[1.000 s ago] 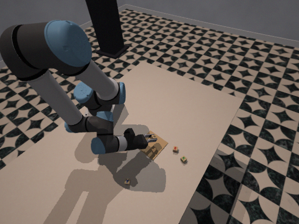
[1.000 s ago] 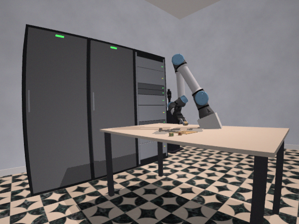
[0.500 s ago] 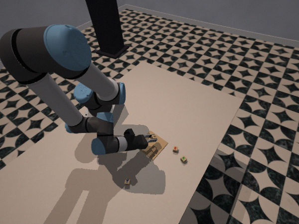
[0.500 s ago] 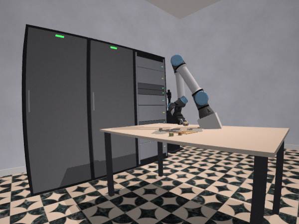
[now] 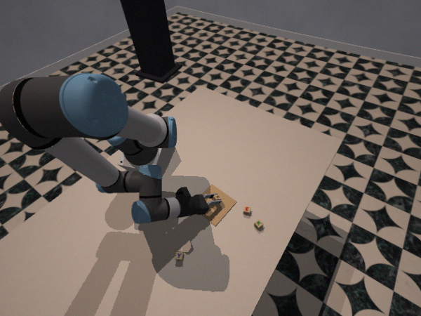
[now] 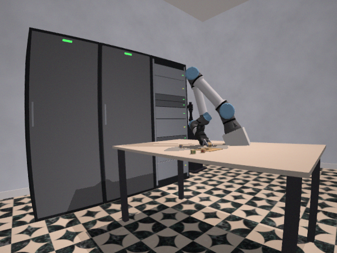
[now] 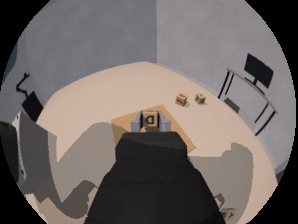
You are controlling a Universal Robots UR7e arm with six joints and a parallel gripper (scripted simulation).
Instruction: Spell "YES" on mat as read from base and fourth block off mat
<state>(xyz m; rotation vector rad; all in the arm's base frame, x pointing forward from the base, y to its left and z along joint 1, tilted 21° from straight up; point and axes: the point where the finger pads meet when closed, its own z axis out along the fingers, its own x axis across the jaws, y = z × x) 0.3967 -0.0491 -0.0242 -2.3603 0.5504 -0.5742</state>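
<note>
Now: the mat 1 cm behind my hand, 1 cm to the right of it and 4 cm below it. Round my hand: S block: right at my hand.
</note>
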